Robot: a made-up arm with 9 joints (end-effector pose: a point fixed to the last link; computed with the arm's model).
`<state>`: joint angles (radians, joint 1 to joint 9).
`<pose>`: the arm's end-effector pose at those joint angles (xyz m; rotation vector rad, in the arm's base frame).
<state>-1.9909 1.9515 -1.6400 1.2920 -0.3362 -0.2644 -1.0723 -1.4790 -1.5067</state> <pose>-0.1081 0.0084 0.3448 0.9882 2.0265 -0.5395</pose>
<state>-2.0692 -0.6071 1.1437 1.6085 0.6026 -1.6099 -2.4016 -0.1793 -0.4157</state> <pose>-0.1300 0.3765 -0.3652 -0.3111 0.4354 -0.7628</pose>
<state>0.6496 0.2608 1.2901 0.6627 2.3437 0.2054 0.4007 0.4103 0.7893</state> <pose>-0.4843 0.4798 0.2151 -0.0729 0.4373 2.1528</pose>
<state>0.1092 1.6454 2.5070 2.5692 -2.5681 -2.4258 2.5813 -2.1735 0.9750</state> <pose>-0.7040 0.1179 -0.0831 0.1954 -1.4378 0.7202</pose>
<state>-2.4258 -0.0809 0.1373 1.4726 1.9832 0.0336 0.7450 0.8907 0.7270</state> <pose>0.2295 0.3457 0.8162 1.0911 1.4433 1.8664</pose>
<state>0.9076 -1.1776 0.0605 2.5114 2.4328 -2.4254 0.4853 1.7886 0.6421</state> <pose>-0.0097 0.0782 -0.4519 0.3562 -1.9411 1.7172</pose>
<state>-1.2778 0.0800 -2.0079 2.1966 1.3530 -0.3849 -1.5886 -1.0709 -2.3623</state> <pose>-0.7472 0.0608 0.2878 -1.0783 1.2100 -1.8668</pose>
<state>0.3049 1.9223 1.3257 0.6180 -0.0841 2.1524 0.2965 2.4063 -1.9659</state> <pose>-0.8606 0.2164 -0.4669 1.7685 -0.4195 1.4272</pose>
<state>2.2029 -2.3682 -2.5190 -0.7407 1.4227 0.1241 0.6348 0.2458 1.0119</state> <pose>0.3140 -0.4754 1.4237 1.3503 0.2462 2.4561</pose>
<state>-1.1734 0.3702 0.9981 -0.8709 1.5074 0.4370 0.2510 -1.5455 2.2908</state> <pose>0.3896 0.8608 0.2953 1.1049 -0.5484 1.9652</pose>
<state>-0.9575 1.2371 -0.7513 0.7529 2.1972 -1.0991 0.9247 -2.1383 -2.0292</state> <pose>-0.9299 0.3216 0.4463 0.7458 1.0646 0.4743</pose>
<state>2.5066 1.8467 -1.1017 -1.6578 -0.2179 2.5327 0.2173 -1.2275 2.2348</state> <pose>-0.1120 -0.2460 0.0775 -0.0128 0.6989 3.0374</pose>
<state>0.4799 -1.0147 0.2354 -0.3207 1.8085 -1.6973 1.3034 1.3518 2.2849</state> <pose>0.6043 0.4861 0.7992 0.1040 0.5292 2.2995</pose>
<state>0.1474 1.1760 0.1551 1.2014 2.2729 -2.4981 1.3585 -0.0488 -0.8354</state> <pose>-0.8104 -0.2335 -0.4472 -0.8764 0.3749 -2.6366</pose>
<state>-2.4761 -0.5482 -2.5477 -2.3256 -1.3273 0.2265 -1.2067 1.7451 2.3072</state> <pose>-0.1712 0.5309 0.9138 -0.4963 1.0640 -1.1700</pose>
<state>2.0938 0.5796 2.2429 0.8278 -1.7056 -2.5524 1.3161 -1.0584 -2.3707</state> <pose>0.3954 0.6754 0.6107 -1.9488 -1.6446 0.0086</pose>
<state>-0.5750 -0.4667 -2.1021 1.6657 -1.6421 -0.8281 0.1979 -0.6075 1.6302</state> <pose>-0.8322 0.2375 -0.2046 0.8097 0.6085 -2.8521</pose>
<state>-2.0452 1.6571 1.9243 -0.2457 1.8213 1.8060 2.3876 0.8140 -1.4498</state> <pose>0.3187 0.2684 1.0186 1.1178 -1.8605 -1.3653</pose>
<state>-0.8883 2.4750 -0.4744 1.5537 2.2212 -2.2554 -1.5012 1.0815 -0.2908</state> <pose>-0.1048 -0.3646 0.3248 1.7166 1.0663 -0.3338</pose>
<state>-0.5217 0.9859 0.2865 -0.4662 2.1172 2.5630 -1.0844 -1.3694 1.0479</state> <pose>0.1110 0.3993 0.5619 -2.0219 0.1290 -0.9112</pose>
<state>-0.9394 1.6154 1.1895 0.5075 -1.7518 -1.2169 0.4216 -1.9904 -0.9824</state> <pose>0.2371 -0.0203 0.1859 -0.7091 0.0083 -1.3670</pose>
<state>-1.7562 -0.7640 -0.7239 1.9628 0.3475 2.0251 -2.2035 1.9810 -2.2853</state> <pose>-0.3882 0.3150 0.2038 -2.5784 0.1508 -0.3988</pose>
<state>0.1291 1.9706 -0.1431 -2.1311 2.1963 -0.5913 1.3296 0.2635 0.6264</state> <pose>0.0467 -0.5540 0.8395 1.8294 0.5893 0.7500</pose>
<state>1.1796 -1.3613 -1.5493 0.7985 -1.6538 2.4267 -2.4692 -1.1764 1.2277</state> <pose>0.2474 0.4431 0.5530 0.5754 -0.9710 1.4713</pose>
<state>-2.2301 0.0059 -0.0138 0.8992 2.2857 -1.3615 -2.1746 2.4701 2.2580</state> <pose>-0.0757 0.5926 0.0774 2.3395 0.6922 0.6131</pose>
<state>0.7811 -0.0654 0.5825 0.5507 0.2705 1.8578 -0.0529 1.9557 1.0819</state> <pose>0.1251 0.8541 0.4918 0.3286 -0.7340 -1.6466</pose>
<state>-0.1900 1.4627 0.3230 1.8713 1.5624 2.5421 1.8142 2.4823 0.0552</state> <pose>-0.5427 -0.4529 -0.4333 -1.8531 -1.0849 1.3907</pose>
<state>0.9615 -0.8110 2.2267 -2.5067 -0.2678 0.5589 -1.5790 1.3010 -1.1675</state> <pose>0.6681 -0.1805 0.2609 0.1233 2.3105 1.5599</pose>
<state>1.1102 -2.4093 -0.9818 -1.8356 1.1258 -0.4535 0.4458 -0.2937 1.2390</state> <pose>0.1834 0.3229 1.1788 -0.6153 -1.2714 -2.6681</pose>
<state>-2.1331 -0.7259 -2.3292 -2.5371 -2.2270 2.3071 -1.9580 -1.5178 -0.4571</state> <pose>-0.0946 0.2487 0.6727 1.4979 0.3719 -0.6712</pose>
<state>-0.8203 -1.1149 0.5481 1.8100 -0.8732 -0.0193 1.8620 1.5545 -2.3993</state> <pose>0.3326 -0.1521 -0.0439 -1.0027 0.4379 1.1307</pose>
